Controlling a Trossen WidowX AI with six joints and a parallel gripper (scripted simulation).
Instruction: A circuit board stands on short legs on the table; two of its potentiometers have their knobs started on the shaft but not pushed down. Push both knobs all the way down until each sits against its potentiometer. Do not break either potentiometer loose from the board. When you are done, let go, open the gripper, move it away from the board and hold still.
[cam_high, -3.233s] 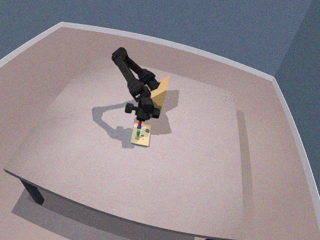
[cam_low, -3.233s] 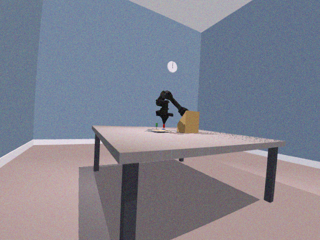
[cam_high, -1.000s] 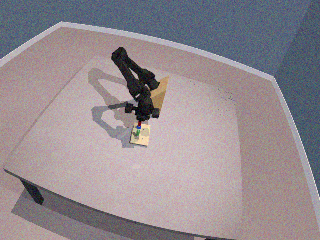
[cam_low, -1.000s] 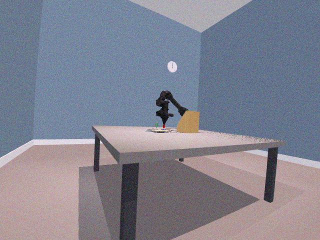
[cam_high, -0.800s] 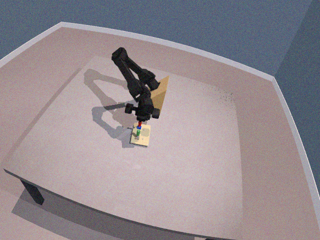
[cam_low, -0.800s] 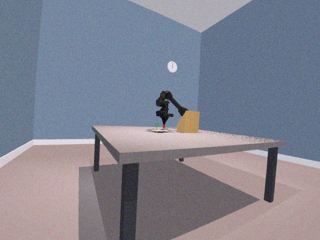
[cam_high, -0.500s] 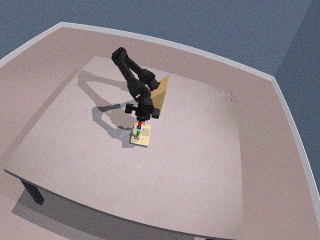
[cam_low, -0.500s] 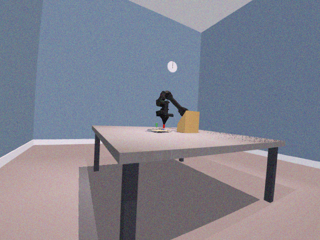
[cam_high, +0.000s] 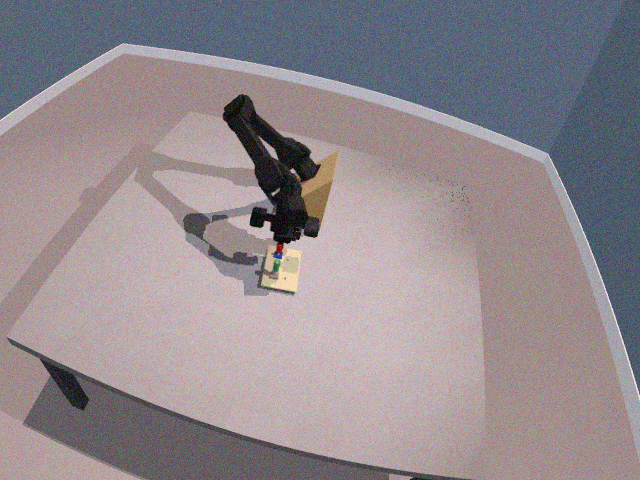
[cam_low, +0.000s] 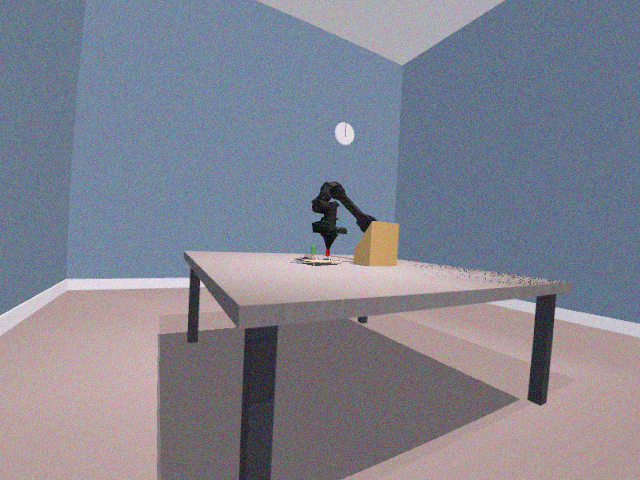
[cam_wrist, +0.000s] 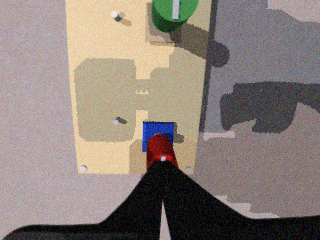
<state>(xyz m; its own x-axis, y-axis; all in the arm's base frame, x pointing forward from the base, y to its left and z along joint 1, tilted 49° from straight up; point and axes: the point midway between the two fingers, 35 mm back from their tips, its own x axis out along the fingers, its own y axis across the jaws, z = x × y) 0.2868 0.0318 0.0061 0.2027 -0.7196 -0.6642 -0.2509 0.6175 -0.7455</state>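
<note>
The red knob is 1 cm below my gripper tip. Also, from my gripper tip: green knob 8 cm ahead, 2 cm to the left.
</note>
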